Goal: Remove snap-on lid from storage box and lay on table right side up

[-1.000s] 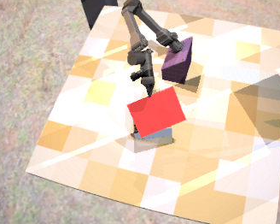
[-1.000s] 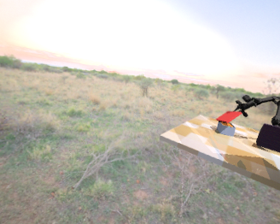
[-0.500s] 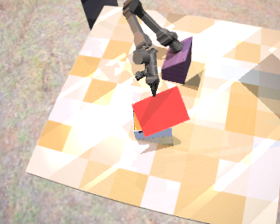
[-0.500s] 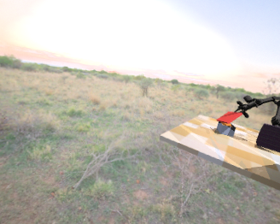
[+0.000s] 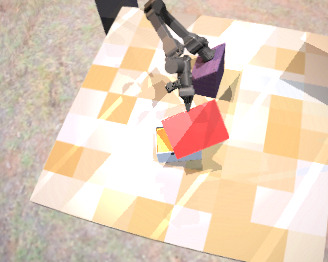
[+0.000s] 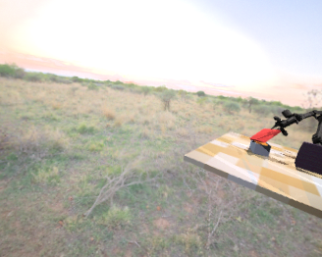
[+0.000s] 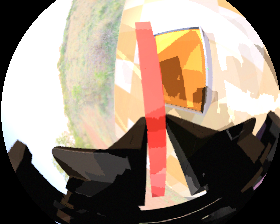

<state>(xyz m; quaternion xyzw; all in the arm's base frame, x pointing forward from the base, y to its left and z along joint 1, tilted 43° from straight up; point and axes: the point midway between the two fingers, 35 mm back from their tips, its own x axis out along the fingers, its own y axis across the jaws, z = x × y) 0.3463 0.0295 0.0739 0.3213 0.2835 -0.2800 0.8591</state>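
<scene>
The lid is 50 mm ahead of my gripper tip, 40 mm to the left of it and 50 mm below it. Also, from my gripper tip: grey storage box (60 mm ahead, 40 mm to the right, 180 mm below).
</scene>
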